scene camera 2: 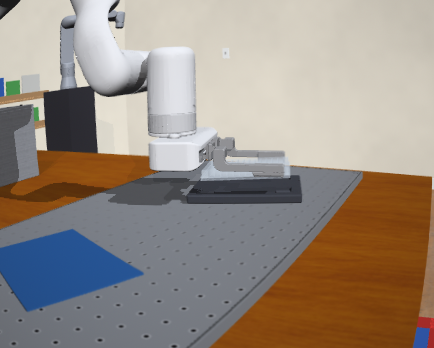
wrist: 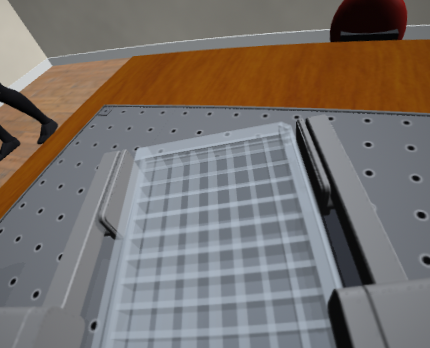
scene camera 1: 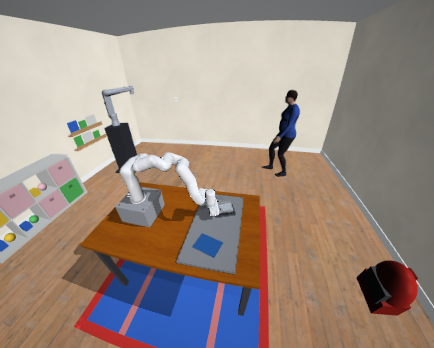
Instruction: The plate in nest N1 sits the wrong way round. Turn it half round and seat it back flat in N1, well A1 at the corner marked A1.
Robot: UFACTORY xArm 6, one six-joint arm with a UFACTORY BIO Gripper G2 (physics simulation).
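Note:
The clear well plate [scene camera 2: 215, 172] [wrist: 215, 225] is held level between the two fingers of my gripper [scene camera 1: 226, 207] [scene camera 2: 280, 162] [wrist: 215, 165], which is shut on its long sides. The plate is raised a little above the dark nest [scene camera 2: 245, 198] [wrist: 350, 255], with a gap under it in scene camera 2. The nest lies flat on the grey perforated board [scene camera 1: 220, 227] [scene camera 2: 225, 240] [wrist: 165, 120]. Part of the nest shows beside the right finger in the wrist view. The A1 corner mark and the well labels cannot be made out.
A blue square [scene camera 1: 207, 245] [scene camera 2: 70, 270] lies on the board, nearer scene camera 2 than the nest. The arm's grey base [scene camera 1: 141, 207] stands on the wooden table [scene camera 1: 115, 235]. A person [scene camera 1: 289, 125] stands beyond the table. A second arm [scene camera 1: 111, 107] tops a black pedestal.

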